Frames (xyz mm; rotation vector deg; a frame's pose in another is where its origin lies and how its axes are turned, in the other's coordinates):
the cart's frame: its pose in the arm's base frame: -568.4 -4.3 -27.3 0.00 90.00 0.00
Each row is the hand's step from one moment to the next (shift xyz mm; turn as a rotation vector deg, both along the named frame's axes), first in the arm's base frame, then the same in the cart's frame.
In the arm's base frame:
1: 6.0 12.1 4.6 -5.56 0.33 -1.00
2: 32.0 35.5 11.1 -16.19 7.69 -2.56
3: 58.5 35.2 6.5 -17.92 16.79 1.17
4: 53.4 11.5 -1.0 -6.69 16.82 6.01
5: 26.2 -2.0 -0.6 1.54 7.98 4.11
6: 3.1 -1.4 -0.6 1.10 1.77 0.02
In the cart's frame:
1: -4.6 12.1 6.0 1.00 0.33 -5.56
2: -11.1 35.5 32.0 2.56 7.69 -16.19
3: -6.5 35.2 58.5 -1.17 16.79 -17.92
4: 1.0 11.5 53.4 -6.01 16.82 -6.69
5: 0.6 -2.0 26.2 -4.11 7.98 1.54
6: 0.6 -1.4 3.1 -0.02 1.77 1.10

